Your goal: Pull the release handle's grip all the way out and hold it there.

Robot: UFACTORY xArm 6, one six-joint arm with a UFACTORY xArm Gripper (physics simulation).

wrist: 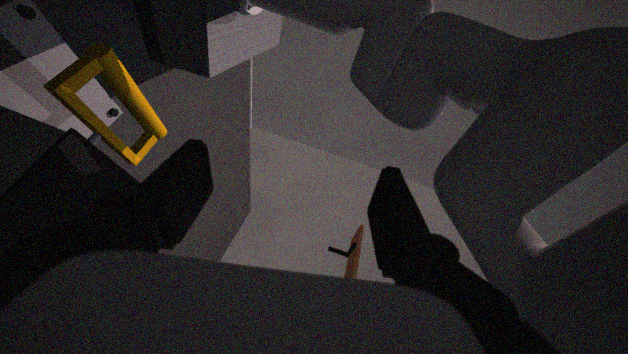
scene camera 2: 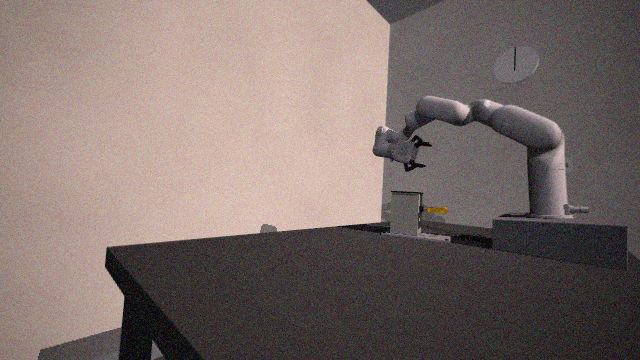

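The release handle's yellow grip [scene camera 2: 437,210] [wrist: 134,97] sticks out level from the right side of an upright pale housing [scene camera 2: 406,212]. In the wrist view the grip is an open rectangular frame at the upper left, outside the gap between the fingers. A short dark piece joins it to the housing in the scene view. My gripper [scene camera 2: 427,155] [wrist: 293,177] is open and empty, with its fingers pointing right in the scene view. It hangs above the housing and the grip, apart from both.
The housing stands on a thin base plate [scene camera 2: 435,238] at the far side of the dark table [scene camera 2: 300,290]. The arm's grey pedestal [scene camera 2: 560,245] stands to the right of it. A round clock [scene camera 2: 525,62] hangs on the wall behind. A brown door [wrist: 353,262] shows far off between the fingers.
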